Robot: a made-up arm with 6 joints. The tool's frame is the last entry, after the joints.
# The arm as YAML. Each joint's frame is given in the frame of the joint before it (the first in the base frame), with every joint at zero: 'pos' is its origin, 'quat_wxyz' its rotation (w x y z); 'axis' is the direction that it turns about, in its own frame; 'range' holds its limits. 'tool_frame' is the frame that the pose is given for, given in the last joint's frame.
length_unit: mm
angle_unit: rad
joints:
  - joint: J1
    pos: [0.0, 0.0, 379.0]
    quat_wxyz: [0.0, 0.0, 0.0, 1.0]
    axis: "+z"
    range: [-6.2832, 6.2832]
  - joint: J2
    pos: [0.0, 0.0, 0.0]
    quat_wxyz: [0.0, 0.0, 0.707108, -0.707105]
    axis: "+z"
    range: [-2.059, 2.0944]
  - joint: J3
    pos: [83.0, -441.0, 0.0]
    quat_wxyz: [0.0, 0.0, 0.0, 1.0]
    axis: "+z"
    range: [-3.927, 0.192]
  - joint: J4
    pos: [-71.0, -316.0, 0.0]
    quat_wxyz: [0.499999, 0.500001, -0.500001, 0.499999]
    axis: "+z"
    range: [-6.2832, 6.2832]
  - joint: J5
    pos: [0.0, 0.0, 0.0]
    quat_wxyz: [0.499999, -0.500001, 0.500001, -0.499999]
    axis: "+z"
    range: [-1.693, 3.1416]
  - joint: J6
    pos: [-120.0, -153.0, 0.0]
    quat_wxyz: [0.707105, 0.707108, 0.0, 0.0]
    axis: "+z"
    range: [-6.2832, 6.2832]
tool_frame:
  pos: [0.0, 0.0, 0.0]
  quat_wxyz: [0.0, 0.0, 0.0, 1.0]
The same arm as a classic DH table. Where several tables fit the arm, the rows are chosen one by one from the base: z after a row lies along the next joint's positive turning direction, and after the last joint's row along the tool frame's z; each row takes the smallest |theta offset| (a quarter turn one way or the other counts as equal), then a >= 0, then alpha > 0; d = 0 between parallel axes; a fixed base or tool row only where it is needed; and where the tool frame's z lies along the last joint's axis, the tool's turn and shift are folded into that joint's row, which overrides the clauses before.
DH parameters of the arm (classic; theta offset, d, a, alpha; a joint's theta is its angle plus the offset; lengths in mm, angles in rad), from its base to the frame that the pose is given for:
J1: 0 379 0 -1.5708
J2: -1.3848 0 448.7 0
J3: 1.3848 0 71 -1.5708
J4: 0 316 0 1.5708
J5: 0 0 120 -1.5708
J6: 0 153 0 0
Joint limits (rad, base to tool): -6.2832..6.2832 -2.059..2.0944 -3.927..0.192 -6.2832..6.2832 -1.693..3.1416 -6.2832..6.2832

